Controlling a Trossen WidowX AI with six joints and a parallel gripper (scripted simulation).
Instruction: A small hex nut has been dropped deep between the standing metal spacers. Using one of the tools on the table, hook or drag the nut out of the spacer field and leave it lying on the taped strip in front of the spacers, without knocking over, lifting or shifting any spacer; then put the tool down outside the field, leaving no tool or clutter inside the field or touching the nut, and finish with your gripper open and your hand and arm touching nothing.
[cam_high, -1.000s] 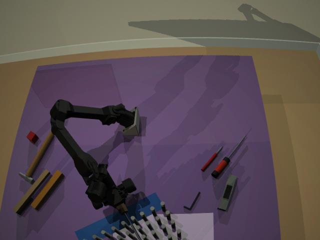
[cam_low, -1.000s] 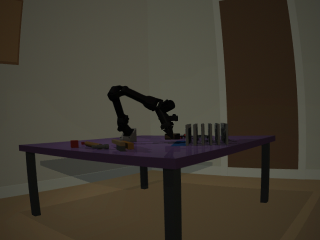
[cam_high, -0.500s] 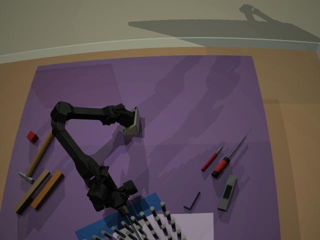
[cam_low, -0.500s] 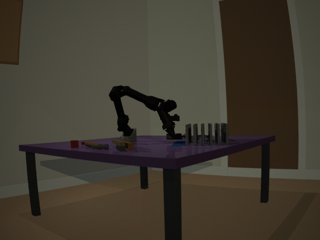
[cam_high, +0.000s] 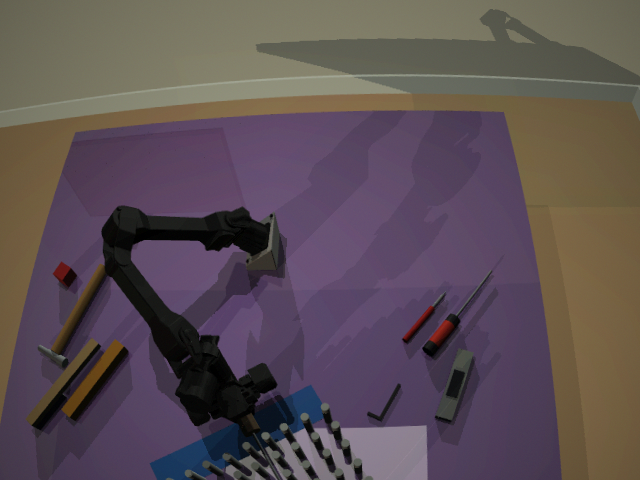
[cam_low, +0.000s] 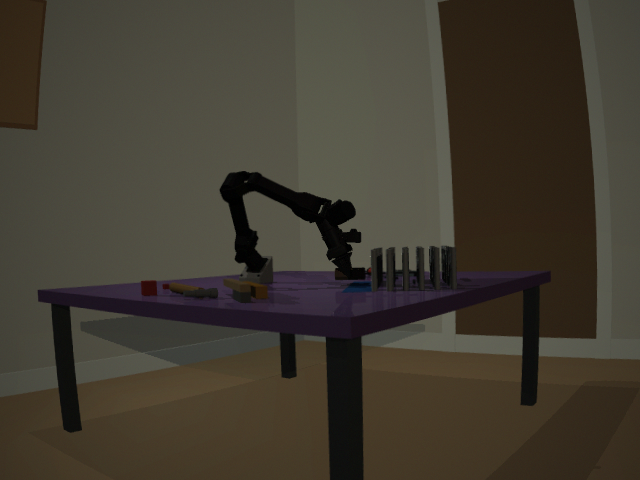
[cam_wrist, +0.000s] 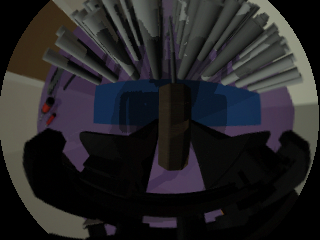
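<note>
Right now my gripper tip is 5 cm short of the blue taped strip, 3 cm above it and 2 cm to the left of it. From my gripper tip the other things lie so: grey block 43 cm to the left, 9 cm behind, 1 cm below; then hook tool 8 cm ahead, 6 cm to the left; then small red tool 38 cm to the left, 27 cm behind, 2 cm below.
</note>
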